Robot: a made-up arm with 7 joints.
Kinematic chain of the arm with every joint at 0, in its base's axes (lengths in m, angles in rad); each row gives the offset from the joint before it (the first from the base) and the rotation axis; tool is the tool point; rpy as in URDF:
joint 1: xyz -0.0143 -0.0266 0.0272 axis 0 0.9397 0.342
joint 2: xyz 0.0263 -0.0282 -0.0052 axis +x
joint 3: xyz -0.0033 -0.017 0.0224 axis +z
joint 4: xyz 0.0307 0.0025 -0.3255 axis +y
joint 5: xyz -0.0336 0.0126 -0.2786 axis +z
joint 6: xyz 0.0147 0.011 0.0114 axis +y
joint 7: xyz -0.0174 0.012 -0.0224 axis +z
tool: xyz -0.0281 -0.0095 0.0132 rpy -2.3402 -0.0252 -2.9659
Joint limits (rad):
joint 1: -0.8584..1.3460
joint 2: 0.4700..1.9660
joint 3: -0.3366..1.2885
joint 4: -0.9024..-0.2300
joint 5: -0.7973..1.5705
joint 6: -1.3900..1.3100
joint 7: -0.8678..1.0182
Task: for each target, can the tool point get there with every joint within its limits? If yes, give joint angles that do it. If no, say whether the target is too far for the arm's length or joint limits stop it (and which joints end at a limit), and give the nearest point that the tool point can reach.
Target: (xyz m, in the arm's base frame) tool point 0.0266 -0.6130 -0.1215
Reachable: no: joint limits stop it (at a limit: joint 1, joint 2, joint 3, joint 4, joint 5) | nearest point 0.4909 -0.0252 -0.1427 | short by 0.749 m
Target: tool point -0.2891 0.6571 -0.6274
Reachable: no: too far | nearest point -0.1864 0.3926 -0.3862 | short by 0.372 m
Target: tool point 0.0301 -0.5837 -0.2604
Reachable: no: joint limits stop it (at a limit: joint 2, joint 3, joint 4, joint 5) | nearest point 0.2450 0.0767 -0.4307 | short by 0.715 m
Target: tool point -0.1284 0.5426 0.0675
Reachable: yes | joints 0.9611 1.4823 0.9694 -0.3150 0.2943 -1.0978 0.4720
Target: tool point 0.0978 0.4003 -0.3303
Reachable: yes | joints -0.0727 0.8674 0.0272 -0.3516 0.2784 0.1574 -0.6577
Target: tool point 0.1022 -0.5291 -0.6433
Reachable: no: too far | nearest point 0.1227 0.0925 -0.5030 | short by 0.638 m
